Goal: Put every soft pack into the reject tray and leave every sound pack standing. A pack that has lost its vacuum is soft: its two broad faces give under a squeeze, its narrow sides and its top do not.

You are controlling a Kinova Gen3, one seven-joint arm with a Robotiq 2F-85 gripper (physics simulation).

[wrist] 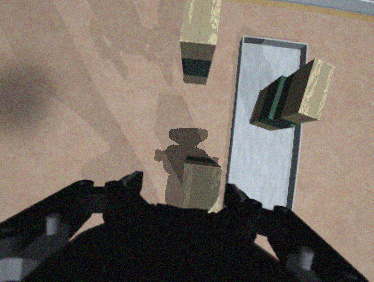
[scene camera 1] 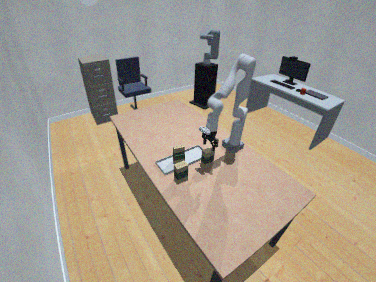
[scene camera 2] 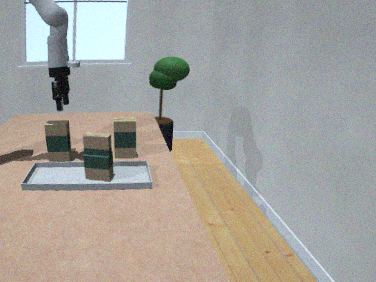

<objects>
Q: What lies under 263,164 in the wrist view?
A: A reject tray.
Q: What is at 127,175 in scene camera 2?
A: A reject tray.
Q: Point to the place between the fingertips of my gripper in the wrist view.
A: At 183,186
</objects>
